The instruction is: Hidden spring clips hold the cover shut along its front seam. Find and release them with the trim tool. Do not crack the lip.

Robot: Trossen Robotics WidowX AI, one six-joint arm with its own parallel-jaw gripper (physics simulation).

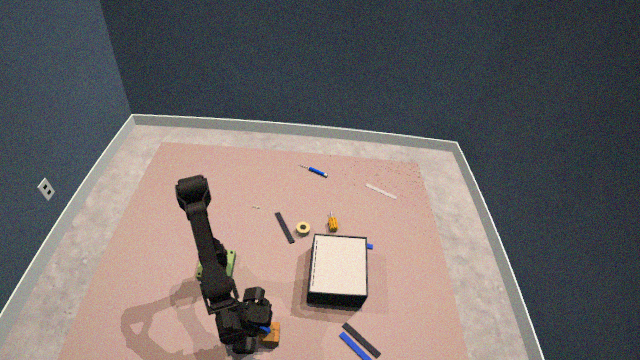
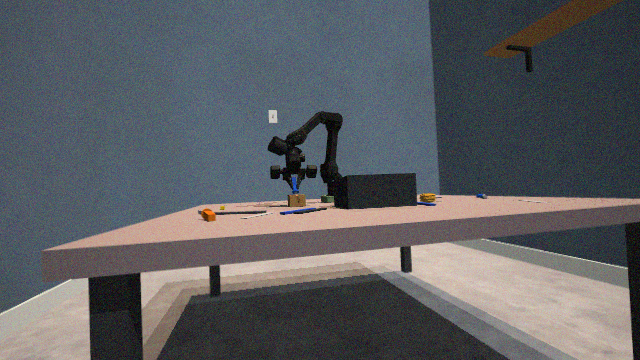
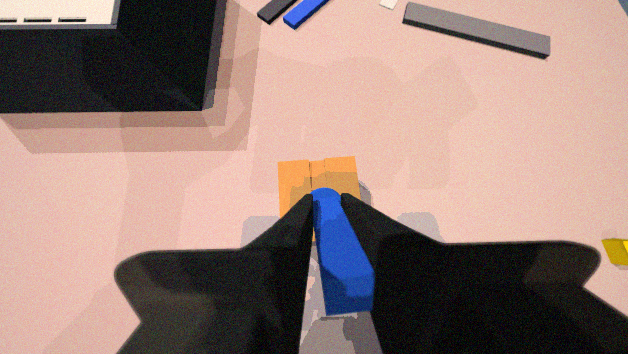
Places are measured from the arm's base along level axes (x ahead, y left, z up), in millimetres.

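Pixels of known places: gripper, between the fingertips: (image 1: 267, 329) (image 2: 295, 188) (image 3: 326, 200); arm's base, origin of its link: (image 2: 333, 195).
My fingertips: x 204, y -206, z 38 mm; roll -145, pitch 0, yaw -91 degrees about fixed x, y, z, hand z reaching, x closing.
Ahead of a thing's pixels: the offset from my fingertips to its top centre. "spot": to the spot under its first point.
My gripper (image 2: 295, 187) (image 3: 326, 200) is shut on the blue trim tool, with a black fingertip on each side of its upper part. The trim tool @[dy +1, dx -10, dz +46 mm] (image 1: 265, 329) (image 2: 295, 183) (image 3: 345, 270) stands up from a small orange block @[dy +3, dx +4, dz -23 mm] (image 1: 273, 336) (image 2: 296, 201) (image 3: 294, 172) on the table; its lower end is hidden. The black box @[dy +234, dx +203, dz +33 mm] (image 1: 336, 300) (image 2: 375, 191) (image 3: 150, 70) stands beside the block, apart from the gripper. Its cream cover @[spot: dy +228, dx +207, dz +22 mm] (image 1: 340, 265) (image 3: 60, 7) lies flat on top, with a row of short dark slots along one edge. No clips can be made out.
A black bar @[dy +10, dx +290, dz -63 mm] (image 1: 361, 340) (image 3: 275, 10) and a blue bar @[dy -24, dx +279, dz -62 mm] (image 1: 354, 345) (image 3: 306, 12) lie near the box. A grey bar @[dy -206, dx +211, dz -62 mm] (image 3: 475, 29), yellow-handled tool @[dy +467, dx +186, dz -36 mm] (image 1: 333, 223), tape ring @[dy +413, dx +76, dz -43 mm] (image 1: 298, 229), dark strip @[dy +419, dx +5, dz -63 mm] (image 1: 284, 227), blue screwdriver @[dy +746, dx +94, dz -50 mm] (image 1: 318, 172) and orange piece @[dy -262, dx +355, dz -41 mm] (image 2: 208, 215) also lie on the table.
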